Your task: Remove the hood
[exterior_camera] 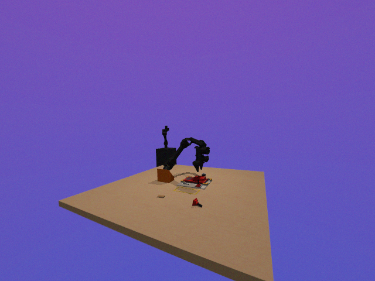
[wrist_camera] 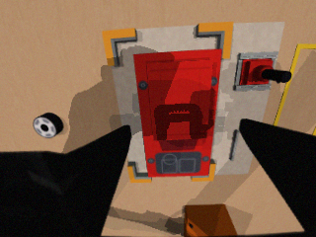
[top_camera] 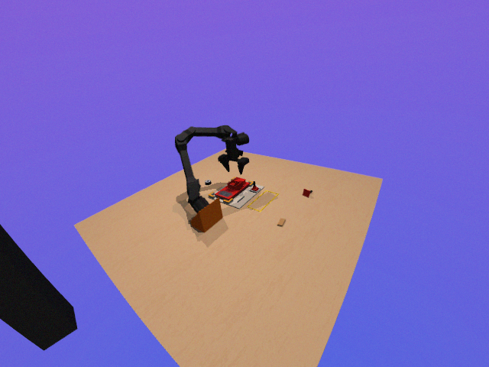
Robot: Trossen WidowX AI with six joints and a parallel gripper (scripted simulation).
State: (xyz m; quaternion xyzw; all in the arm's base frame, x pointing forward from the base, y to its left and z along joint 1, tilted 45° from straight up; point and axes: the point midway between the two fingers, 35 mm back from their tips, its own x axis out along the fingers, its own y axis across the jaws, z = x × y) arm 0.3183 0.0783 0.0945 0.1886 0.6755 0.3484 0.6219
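My gripper tip is 6 cm above the red hood. Also, from my gripper tip: black wheel (7 cm behind, 20 cm to the left, 10 cm below); then tan block (9 cm behind, 40 cm to the right, 10 cm below).
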